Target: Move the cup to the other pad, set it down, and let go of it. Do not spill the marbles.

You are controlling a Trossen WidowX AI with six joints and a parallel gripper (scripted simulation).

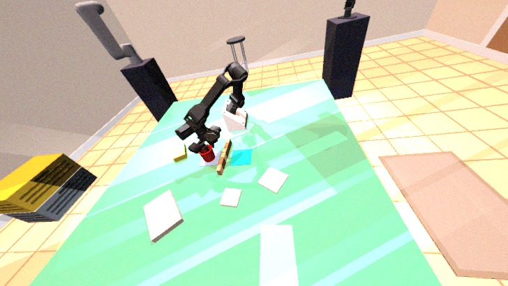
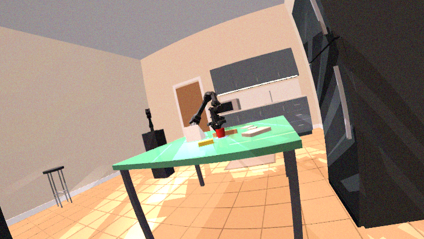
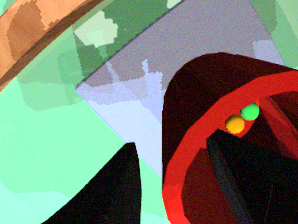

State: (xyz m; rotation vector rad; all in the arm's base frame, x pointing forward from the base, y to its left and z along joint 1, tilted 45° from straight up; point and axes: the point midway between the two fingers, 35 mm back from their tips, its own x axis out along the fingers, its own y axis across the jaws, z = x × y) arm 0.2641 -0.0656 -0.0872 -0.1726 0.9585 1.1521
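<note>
My gripper tip is 20 mm short of the pale lilac pad, 10 mm to the left of it and 50 mm above it. The rest, counted from my gripper tip: cyan pad (50 mm ahead, 160 mm to the left, 50 mm below); red cup (30 mm ahead, 20 mm to the right); long wooden bar (30 mm ahead, 70 mm to the left, 30 mm below).
</note>
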